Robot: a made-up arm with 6 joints. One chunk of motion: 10 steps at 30 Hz.
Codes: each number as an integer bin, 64 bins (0 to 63) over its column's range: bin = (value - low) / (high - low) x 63, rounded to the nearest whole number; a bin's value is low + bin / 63 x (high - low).
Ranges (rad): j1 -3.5..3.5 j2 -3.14..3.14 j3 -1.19..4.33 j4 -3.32..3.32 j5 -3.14..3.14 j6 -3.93..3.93
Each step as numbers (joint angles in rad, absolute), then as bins.
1 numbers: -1.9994 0.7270 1.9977 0.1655 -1.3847 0.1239
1 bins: 14 39 36 33 18 32
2 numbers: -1.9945 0.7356 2.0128 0.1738 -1.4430 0.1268
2 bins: 14 39 37 33 17 33
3 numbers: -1.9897 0.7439 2.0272 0.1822 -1.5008 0.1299
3 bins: 14 39 37 33 16 33
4 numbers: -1.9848 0.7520 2.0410 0.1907 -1.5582 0.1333
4 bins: 14 39 37 33 16 33
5 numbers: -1.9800 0.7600 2.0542 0.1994 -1.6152 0.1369
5 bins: 14 39 37 33 15 33
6 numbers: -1.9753 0.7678 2.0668 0.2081 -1.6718 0.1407
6 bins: 14 39 37 33 15 33
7 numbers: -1.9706 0.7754 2.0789 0.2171 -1.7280 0.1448
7 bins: 14 39 37 34 14 33
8 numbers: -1.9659 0.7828 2.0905 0.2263 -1.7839 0.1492
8 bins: 14 39 37 34 14 33
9 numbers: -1.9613 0.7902 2.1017 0.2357 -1.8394 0.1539
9 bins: 14 39 38 34 13 33
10 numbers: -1.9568 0.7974 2.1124 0.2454 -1.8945 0.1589
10 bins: 14 39 38 34 12 33
